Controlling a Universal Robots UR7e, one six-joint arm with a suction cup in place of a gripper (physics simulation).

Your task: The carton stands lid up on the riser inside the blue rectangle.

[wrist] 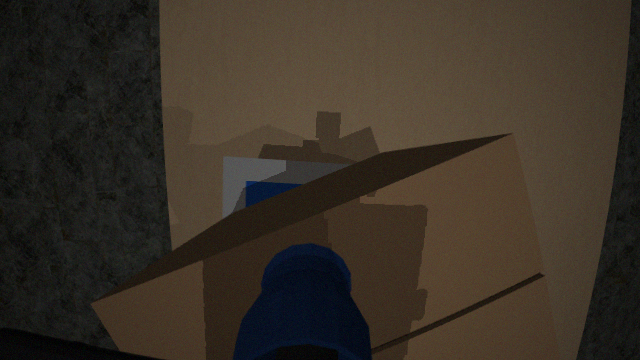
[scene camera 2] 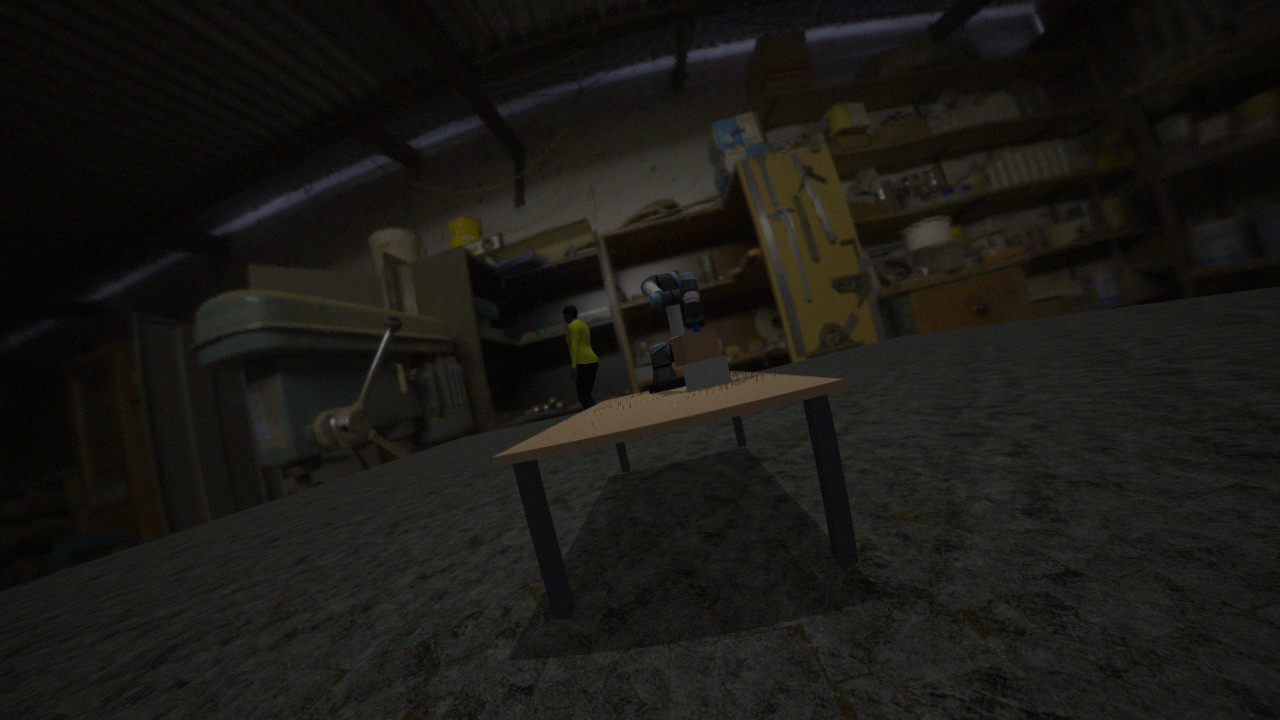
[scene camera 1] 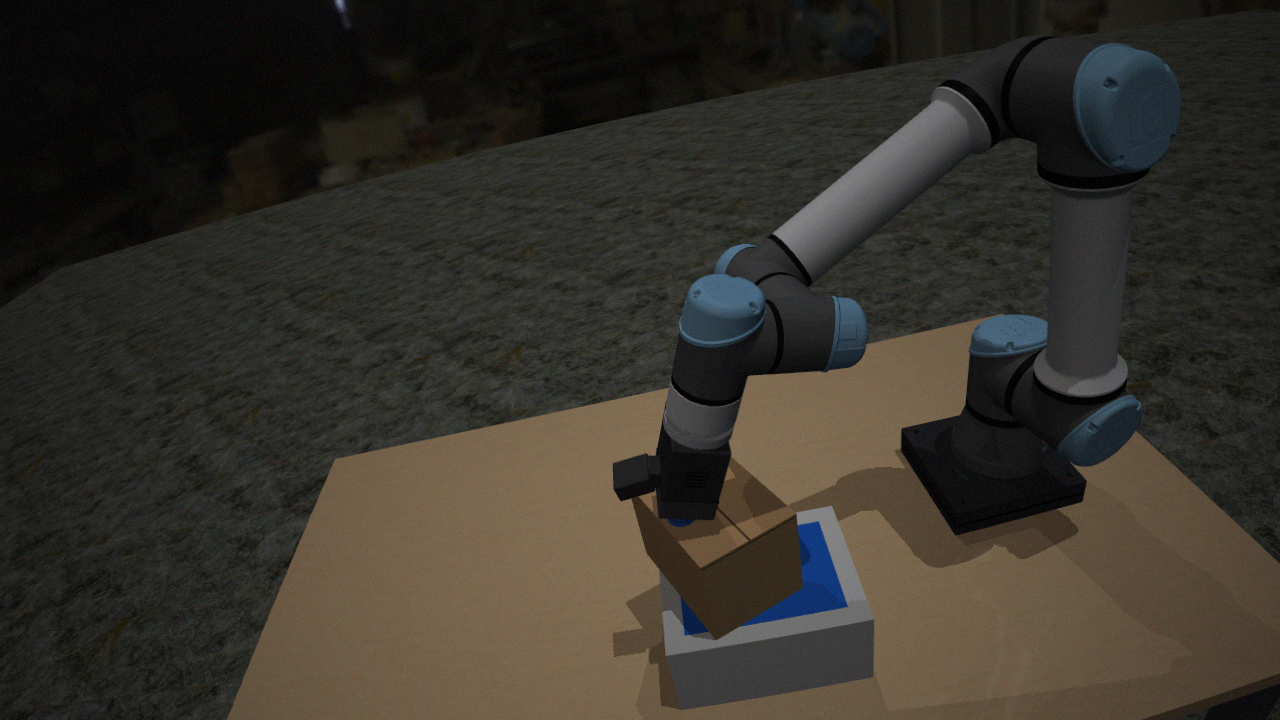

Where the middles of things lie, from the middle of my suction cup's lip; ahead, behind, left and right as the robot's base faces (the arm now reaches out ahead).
Scene:
Now: the brown cardboard carton (scene camera 1: 729, 570) 8 cm below my suction cup, 3 cm behind it and 2 cm to the right of it. Also, from my suction cup: grey riser (scene camera 1: 822, 635) (20 cm below, 8 cm behind).

